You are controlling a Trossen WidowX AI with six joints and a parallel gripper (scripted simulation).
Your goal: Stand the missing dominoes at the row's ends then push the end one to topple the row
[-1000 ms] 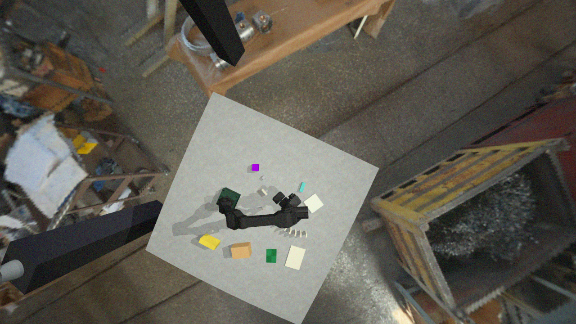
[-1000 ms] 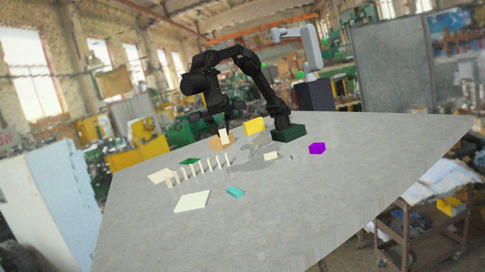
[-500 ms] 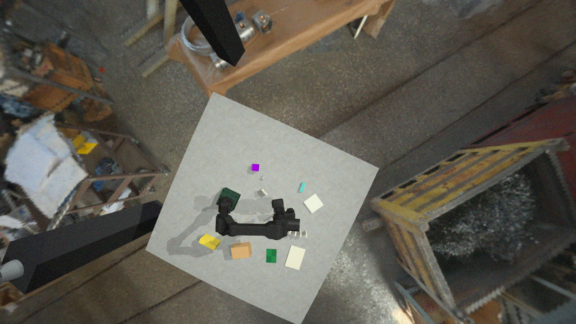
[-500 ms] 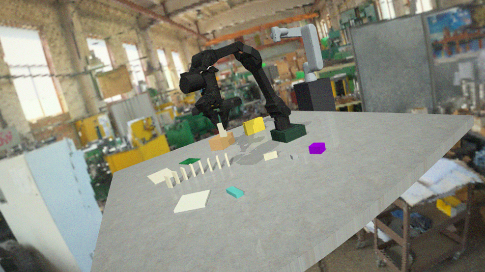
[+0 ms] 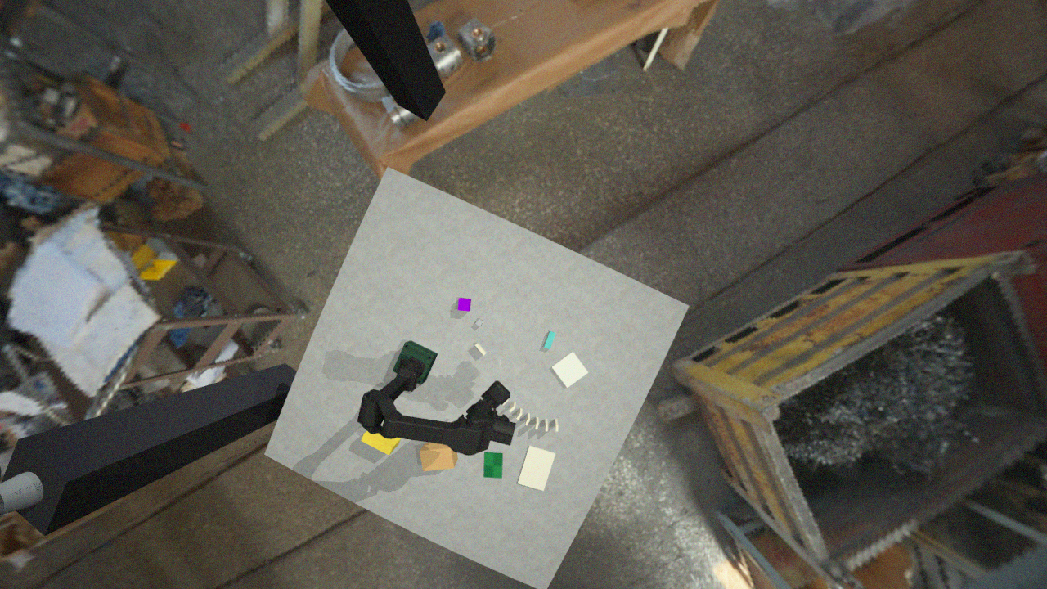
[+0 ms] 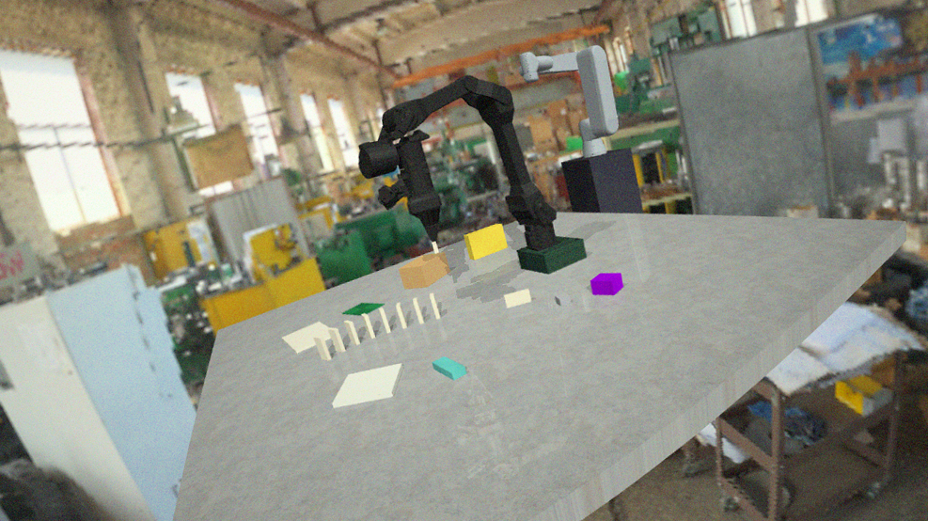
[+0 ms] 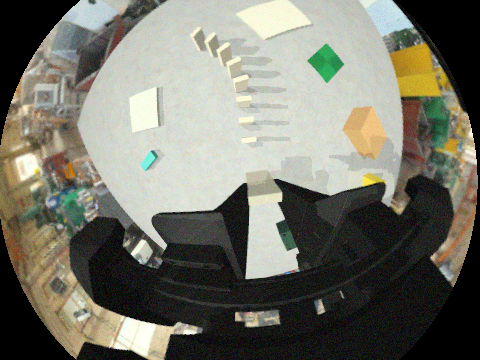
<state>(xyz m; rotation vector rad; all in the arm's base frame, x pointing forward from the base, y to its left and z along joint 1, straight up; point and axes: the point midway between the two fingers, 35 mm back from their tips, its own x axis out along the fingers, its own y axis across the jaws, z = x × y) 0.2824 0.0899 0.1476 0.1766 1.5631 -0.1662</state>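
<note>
The grey cube lies 17 cm behind my gripper tip, 18 cm to the left of it and 15 cm below it. The rest, counted from my gripper tip: white tile 22 cm ahead, 21 cm to the left, 16 cm below; teal block 9 cm ahead, 26 cm to the left, 15 cm below; purple cube 25 cm behind, 20 cm to the left, 15 cm below.
</note>
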